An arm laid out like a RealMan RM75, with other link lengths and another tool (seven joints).
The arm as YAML. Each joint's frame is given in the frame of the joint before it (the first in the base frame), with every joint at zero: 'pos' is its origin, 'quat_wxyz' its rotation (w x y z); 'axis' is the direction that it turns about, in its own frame. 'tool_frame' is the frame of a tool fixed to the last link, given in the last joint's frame.
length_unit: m
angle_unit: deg
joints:
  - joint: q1
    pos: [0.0, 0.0, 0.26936]
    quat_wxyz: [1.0, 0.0, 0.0, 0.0]
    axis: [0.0, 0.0, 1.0]
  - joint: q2
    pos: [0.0, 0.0, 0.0]
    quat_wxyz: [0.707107, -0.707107, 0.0, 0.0]
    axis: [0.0, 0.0, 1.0]
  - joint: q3
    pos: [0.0, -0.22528, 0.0]
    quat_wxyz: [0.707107, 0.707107, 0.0, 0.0]
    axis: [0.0, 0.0, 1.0]
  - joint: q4
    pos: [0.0, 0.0, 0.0]
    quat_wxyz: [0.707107, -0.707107, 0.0, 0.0]
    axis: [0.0, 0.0, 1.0]
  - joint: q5
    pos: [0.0, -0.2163, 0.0]
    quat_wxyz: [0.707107, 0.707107, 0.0, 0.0]
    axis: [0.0, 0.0, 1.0]
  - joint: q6
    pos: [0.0, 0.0, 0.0]
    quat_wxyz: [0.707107, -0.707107, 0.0, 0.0]
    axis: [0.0, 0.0, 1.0]
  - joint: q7
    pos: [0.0, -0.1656, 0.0]
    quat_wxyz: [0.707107, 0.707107, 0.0, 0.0]
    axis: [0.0, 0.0, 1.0]
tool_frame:
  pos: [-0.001, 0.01, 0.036]
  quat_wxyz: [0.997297, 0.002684, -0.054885, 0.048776]
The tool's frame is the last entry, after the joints.
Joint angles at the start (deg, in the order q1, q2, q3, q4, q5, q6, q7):
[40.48 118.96 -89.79 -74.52 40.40 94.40 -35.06]
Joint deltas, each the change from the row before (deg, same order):
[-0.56 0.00 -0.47 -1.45 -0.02 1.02 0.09]
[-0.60 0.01 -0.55 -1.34 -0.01 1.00 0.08]
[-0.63 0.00 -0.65 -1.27 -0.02 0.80 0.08]
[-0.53 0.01 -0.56 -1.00 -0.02 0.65 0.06]
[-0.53 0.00 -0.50 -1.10 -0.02 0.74 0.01]
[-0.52 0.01 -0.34 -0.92 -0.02 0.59 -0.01]
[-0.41 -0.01 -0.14 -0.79 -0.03 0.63 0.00]
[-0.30 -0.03 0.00 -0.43 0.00 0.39 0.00]
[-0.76 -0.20 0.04 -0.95 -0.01 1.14 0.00]
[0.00 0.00 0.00 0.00 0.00 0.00 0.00]
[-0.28 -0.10 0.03 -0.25 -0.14 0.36 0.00]
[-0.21 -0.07 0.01 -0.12 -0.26 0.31 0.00]
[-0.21 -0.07 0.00 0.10 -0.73 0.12 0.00]
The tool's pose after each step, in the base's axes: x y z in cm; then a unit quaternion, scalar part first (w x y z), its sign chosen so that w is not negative. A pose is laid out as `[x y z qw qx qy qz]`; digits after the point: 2 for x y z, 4 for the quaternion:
[13.06 30.54 -5.12 0.0686 -0.9475 0.2710 -0.1554]
[13.04 30.09 -5.00 0.0646 -0.9483 0.2666 -0.1597]
[13.04 29.65 -4.92 0.0613 -0.9491 0.2620 -0.1638]
[13.06 29.28 -4.87 0.0583 -0.9497 0.2584 -0.1674]
[13.05 28.90 -4.78 0.0553 -0.9504 0.2541 -0.1708]
[13.08 28.60 -4.69 0.0530 -0.9508 0.2514 -0.1730]
[13.10 28.35 -4.56 0.0513 -0.9509 0.2499 -0.1750]
[13.16 28.21 -4.46 0.0503 -0.9507 0.2502 -0.1761]
[13.45 27.86 -4.12 0.0474 -0.9494 0.2524 -0.1806]
[13.45 27.86 -4.12 0.0474 -0.9494 0.2524 -0.1806]
[13.63 27.77 -3.98 0.0474 -0.9486 0.2538 -0.1832]
[13.84 27.71 -3.87 0.0479 -0.9475 0.2553 -0.1866]
[14.22 27.76 -3.75 0.0515 -0.9455 0.2577 -0.1924]

